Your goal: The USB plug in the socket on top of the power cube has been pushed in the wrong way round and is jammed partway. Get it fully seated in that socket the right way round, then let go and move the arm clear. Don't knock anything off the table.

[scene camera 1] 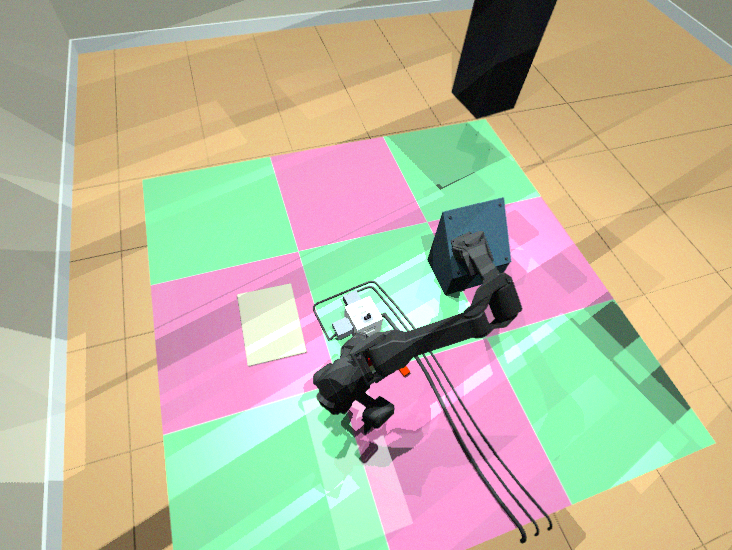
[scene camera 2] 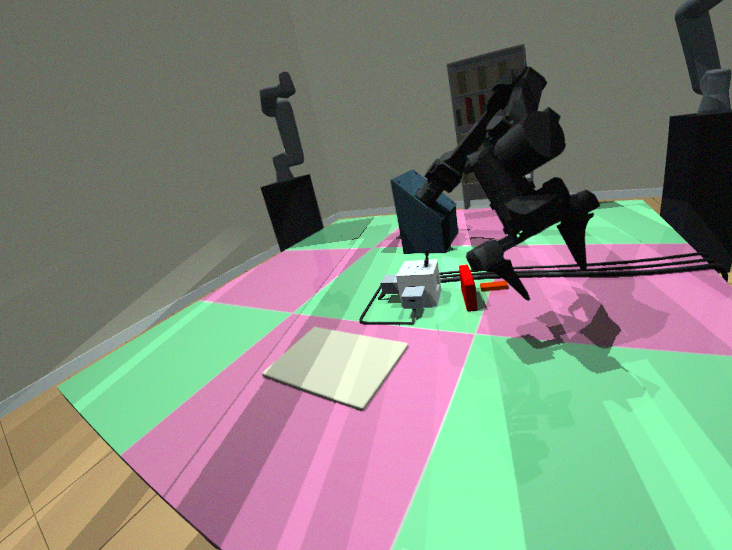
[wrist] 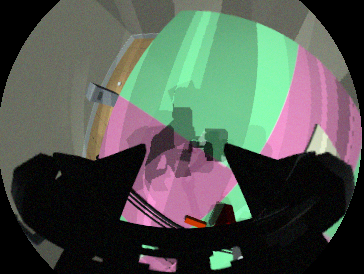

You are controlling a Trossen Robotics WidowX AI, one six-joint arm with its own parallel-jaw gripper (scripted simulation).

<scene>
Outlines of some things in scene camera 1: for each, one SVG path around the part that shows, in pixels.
My gripper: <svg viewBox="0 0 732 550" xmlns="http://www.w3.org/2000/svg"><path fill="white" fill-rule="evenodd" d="M317 393L316 398L321 407L332 415L346 414L354 401L366 407L362 413L363 419L361 420L364 422L364 434L367 434L371 428L379 429L394 415L395 407L392 403L381 396L373 399L366 394L366 391L370 389L370 385L366 386L364 380L359 380L353 392L349 393L346 400L340 404L331 403L323 398L319 392ZM332 363L325 365L313 375L313 384L317 389L318 383Z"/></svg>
A cream flat pad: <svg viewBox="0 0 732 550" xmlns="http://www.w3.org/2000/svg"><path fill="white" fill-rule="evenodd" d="M291 283L237 294L248 367L307 352Z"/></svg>
</scene>
